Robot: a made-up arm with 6 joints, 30 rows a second.
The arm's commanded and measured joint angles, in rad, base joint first. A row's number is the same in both.
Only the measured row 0 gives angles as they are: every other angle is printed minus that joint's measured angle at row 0.
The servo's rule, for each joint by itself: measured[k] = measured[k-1] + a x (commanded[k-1-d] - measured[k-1]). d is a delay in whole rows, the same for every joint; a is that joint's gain. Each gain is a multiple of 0.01, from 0.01 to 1. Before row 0 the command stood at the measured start. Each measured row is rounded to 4 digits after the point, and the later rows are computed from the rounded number. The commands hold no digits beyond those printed.
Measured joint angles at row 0:
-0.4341, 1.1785, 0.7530, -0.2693, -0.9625, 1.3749
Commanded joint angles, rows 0 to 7:
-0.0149, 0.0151, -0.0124, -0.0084, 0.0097, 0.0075
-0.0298, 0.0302, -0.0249, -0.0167, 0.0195, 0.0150
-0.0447, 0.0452, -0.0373, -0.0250, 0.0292, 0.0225
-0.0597, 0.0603, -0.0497, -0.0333, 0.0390, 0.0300
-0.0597, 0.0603, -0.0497, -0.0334, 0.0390, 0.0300
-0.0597, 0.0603, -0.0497, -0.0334, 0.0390, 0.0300
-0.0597, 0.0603, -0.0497, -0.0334, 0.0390, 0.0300
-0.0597, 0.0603, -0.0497, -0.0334, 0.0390, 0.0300
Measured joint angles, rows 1 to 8:
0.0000, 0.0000, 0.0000, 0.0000, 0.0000, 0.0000
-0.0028, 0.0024, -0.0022, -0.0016, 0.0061, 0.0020
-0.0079, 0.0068, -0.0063, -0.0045, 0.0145, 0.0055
-0.0149, 0.0129, -0.0119, -0.0084, 0.0238, 0.0101
-0.0234, 0.0205, -0.0187, -0.0131, 0.0334, 0.0155
-0.0303, 0.0269, -0.0243, -0.0170, 0.0369, 0.0194
-0.0359, 0.0322, -0.0289, -0.0201, 0.0382, 0.0223
-0.0404, 0.0367, -0.0326, -0.0226, 0.0387, 0.0244
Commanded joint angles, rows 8 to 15:
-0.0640, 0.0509, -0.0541, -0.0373, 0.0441, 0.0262
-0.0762, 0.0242, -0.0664, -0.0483, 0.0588, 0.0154
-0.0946, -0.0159, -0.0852, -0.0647, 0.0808, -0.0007
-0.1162, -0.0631, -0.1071, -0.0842, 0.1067, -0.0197
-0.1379, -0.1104, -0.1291, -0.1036, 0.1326, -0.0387
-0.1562, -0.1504, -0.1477, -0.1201, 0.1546, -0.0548
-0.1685, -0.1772, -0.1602, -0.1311, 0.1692, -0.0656
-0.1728, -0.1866, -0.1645, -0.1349, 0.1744, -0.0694
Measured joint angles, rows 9 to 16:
-0.0441, 0.0405, -0.0357, -0.0247, 0.0389, 0.0259
-0.0479, 0.0422, -0.0390, -0.0271, 0.0422, 0.0260
-0.0533, 0.0393, -0.0439, -0.0311, 0.0527, 0.0231
-0.0611, 0.0305, -0.0513, -0.0375, 0.0704, 0.0167
-0.0716, 0.0155, -0.0613, -0.0464, 0.0933, 0.0069
-0.0842, -0.0046, -0.0735, -0.0573, 0.1181, -0.0054
-0.0979, -0.0279, -0.0869, -0.0692, 0.1411, -0.0187
-0.1113, -0.0518, -0.1001, -0.0810, 0.1588, -0.0314

